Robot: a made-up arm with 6 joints.
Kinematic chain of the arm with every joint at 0, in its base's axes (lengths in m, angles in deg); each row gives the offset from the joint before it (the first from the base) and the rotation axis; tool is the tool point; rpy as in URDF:
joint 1: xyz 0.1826 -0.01 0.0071 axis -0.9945 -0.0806 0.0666
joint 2: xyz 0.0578 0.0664 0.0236 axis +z
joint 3: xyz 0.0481 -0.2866 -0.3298 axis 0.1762 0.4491 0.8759
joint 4: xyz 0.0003 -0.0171 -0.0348 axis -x
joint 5: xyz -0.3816 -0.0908 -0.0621 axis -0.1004 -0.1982 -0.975
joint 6: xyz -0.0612 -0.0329 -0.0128 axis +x
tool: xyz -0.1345 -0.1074 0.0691 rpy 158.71 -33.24 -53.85
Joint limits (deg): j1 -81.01..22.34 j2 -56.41..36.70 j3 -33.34..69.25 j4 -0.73..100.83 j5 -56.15..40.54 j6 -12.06..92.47
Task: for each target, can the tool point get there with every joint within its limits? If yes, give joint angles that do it. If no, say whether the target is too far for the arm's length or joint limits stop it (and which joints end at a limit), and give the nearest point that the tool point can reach.
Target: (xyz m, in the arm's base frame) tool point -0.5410 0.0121 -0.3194
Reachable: yes | joints 1.10 -42.82 3.74 39.71 19.44 58.10
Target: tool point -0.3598 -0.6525 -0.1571
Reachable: yes | joints 6.76 -28.54 53.50 32.45 24.97 46.91
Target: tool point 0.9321 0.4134 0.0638
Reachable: no: joint limits stop it (at a limit: joint 1, joint 2, joint 3, joint 5) | nearest point 0.8045 0.1303 -0.5029 | short by 0.646 m
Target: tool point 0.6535 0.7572 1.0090
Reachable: no: too far | nearest point 0.0553 0.4337 0.4449 | short by 0.884 m
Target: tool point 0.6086 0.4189 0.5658
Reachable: no: joint limits stop it (at a limit: joint 1, joint 2, joint 3, joint 4, joint 6) | nearest point 0.0909 0.3302 0.4331 | short by 0.542 m
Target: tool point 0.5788 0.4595 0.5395
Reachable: no: joint limits stop it (at a limit: joint 1, joint 2, joint 3, joint 4, joint 6) | nearest point 0.0865 0.3461 0.4381 | short by 0.515 m
